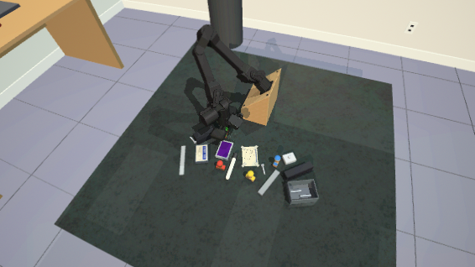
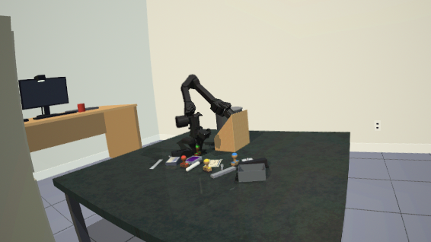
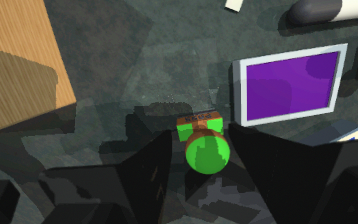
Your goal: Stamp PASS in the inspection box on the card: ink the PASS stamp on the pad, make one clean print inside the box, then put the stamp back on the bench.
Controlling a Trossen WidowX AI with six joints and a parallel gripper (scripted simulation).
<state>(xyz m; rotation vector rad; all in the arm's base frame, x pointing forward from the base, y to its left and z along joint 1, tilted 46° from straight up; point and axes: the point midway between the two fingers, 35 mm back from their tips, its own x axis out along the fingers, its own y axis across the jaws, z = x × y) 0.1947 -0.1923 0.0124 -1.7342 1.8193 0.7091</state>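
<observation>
Right now my gripper tip is 10 mm above the green-knobbed PASS stamp. Round my gripper tip: purple ink pad 80 mm ahead, 30 mm to the left, 20 mm below; dark block 90 mm to the right, 40 mm ahead, 10 mm below; white marker 130 mm ahead, 90 mm to the left, 20 mm below.
</observation>
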